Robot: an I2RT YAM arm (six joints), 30 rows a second.
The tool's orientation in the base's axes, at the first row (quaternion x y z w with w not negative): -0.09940 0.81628 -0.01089 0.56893
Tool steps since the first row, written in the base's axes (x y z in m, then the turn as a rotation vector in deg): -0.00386 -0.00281 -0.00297 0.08 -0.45 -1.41; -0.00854 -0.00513 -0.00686 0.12 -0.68 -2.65; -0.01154 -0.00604 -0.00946 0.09 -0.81 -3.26; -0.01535 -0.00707 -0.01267 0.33 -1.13 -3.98; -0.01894 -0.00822 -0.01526 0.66 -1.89 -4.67; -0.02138 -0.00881 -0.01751 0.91 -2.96 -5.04; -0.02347 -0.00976 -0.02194 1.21 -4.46 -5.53; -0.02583 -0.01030 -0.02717 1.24 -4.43 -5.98; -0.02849 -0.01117 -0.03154 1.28 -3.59 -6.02; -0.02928 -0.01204 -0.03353 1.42 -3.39 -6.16; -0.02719 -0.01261 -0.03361 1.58 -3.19 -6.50; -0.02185 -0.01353 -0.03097 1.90 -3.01 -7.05; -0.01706 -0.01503 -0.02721 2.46 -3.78 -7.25
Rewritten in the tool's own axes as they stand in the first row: 0.00453 -0.00179 -0.00281 1.36 -0.27 0.53; 0.01010 -0.00285 -0.00602 2.53 -0.34 0.98; 0.01366 -0.00295 -0.00799 3.13 -0.38 1.16; 0.01809 -0.00297 -0.01050 3.78 -0.64 1.60; 0.02188 -0.00322 -0.01304 4.44 -1.34 2.08; 0.02488 -0.00314 -0.01457 4.88 -2.38 2.34; 0.02985 -0.00318 -0.01505 5.50 -3.83 2.65; 0.03557 -0.00267 -0.01545 5.90 -3.74 2.84; 0.04066 -0.00255 -0.01647 5.78 -2.92 2.97; 0.04292 -0.00302 -0.01659 5.83 -2.73 3.17; 0.04240 -0.00388 -0.01467 6.05 -2.51 3.46; 0.03833 -0.00593 -0.01072 6.43 -2.31 3.97; 0.03352 -0.00861 -0.00773 6.56 -3.12 4.48
